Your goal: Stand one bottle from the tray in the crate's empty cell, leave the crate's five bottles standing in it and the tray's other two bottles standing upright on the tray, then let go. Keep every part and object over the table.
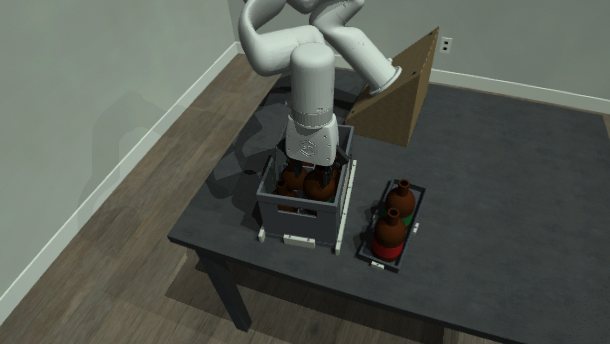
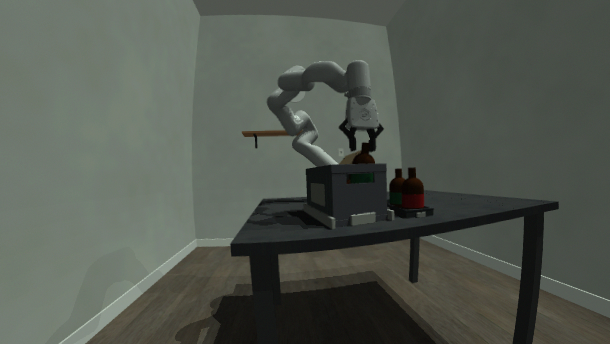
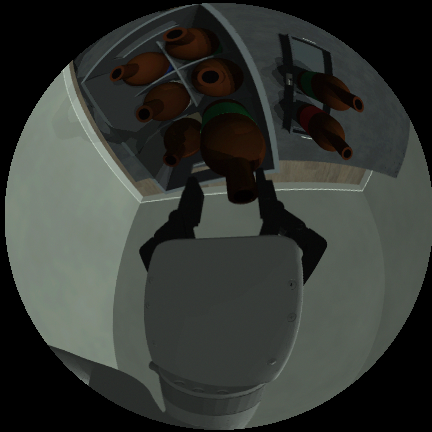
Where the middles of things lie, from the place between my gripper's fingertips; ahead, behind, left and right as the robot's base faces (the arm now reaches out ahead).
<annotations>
I see my gripper 180 mm to the right of the red-label bottle (image 1: 389,233), 140 mm above it and 10 mm past it.
</annotations>
